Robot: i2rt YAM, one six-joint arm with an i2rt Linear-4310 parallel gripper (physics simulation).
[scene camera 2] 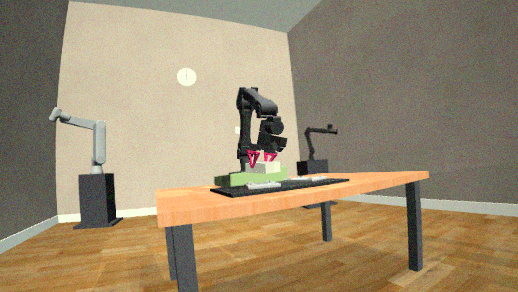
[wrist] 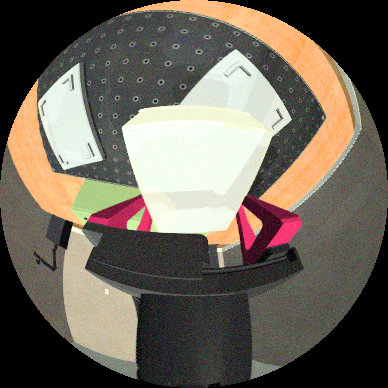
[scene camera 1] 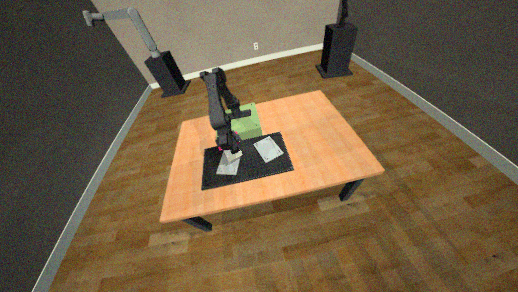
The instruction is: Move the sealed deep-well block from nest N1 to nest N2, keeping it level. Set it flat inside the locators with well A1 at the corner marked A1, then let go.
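Seen in the pictures: gripper, fingertip midpoint: (wrist: 194, 193); arm's base, link origin: (scene camera 1: 237, 115).
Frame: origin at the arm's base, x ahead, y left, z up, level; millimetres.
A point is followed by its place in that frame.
Note:
The sealed deep-well block (scene camera 1: 234, 156) {z 17, x 381, y 14 mm} (scene camera 2: 263, 167) {z 22, x 387, y -25 mm} (wrist: 197, 160) {z 41, x 358, y 9 mm} is a pale cream box, held roughly level. My gripper (scene camera 1: 230, 149) {z 19, x 306, y -19 mm} (scene camera 2: 261, 159) {z 19, x 306, y -19 mm} (wrist: 194, 193) {z 19, x 306, y -19 mm}, with pink fingers, is shut on it. The block hangs a little above one white nest plate (scene camera 1: 228, 168) {z -43, x 418, y -35 mm} (scene camera 2: 263, 186) {z -47, x 451, y -51 mm} (wrist: 265, 95) {z -42, x 435, y -48 mm} and hides part of it in the wrist view. That plate has dark corner locators. The other white nest plate (scene camera 1: 268, 149) {z -42, x 310, y 203 mm} (scene camera 2: 309, 178) {z -41, x 375, y 182 mm} (wrist: 70, 125) {z -42, x 305, y 175 mm} bears no block. The nest labels, the A1 corner mark and well A1 cannot be made out.
Both nests lie on a black perforated board (scene camera 1: 250, 168) {z -54, x 425, y 93 mm} (scene camera 2: 232, 192) {z -56, x 470, y -170 mm} (wrist: 145, 82) {z -54, x 377, y 75 mm} on the wooden table (scene camera 1: 320, 145) {z -67, x 303, y 518 mm} (scene camera 2: 380, 182) {z -75, x 571, y 394 mm}. A green box (scene camera 1: 250, 131) {z -2, x 179, y 98 mm} (scene camera 2: 227, 179) {z -25, x 171, y -139 mm} (wrist: 105, 197) {z -25, x 179, y 98 mm} stands beside the board, near the arm's base. Two other arms stand on pedestals away from the table.

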